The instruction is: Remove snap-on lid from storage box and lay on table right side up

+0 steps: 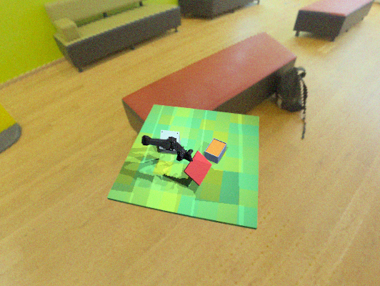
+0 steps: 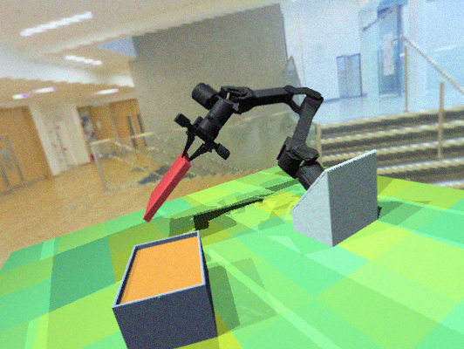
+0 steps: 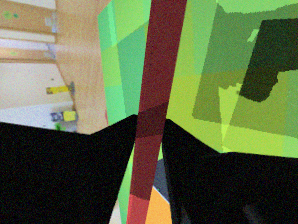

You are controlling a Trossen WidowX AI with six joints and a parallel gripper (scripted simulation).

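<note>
The red lid lies 60 mm ahead of my gripper tip, 50 mm below it and 20 mm to the right of it. Also, from my gripper tip: storage box 290 mm to the left, 180 mm below, 160 mm ahead.
</note>
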